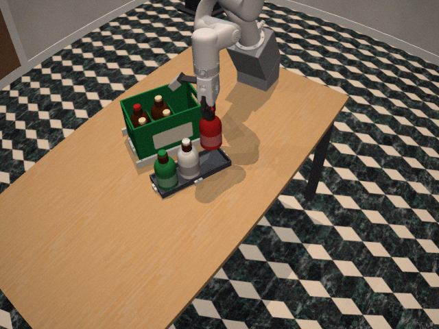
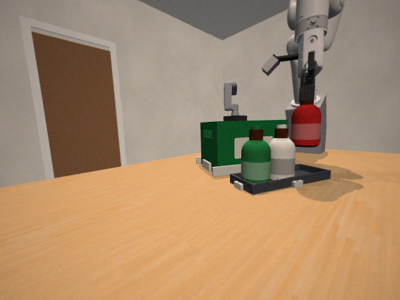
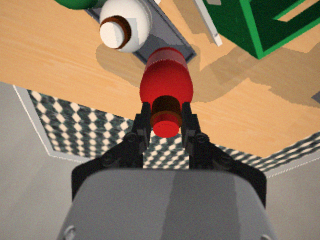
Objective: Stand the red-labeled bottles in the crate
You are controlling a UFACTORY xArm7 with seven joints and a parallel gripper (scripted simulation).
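Right now my hand is 7 cm above the red-labeled bottle. Round my hand: tray (23 cm below, 8 cm ahead, 2 cm to the right); then green bottle (17 cm ahead, 16 cm below, 4 cm to the right); then white bottle (16 cm below, 9 cm ahead, 2 cm to the right).
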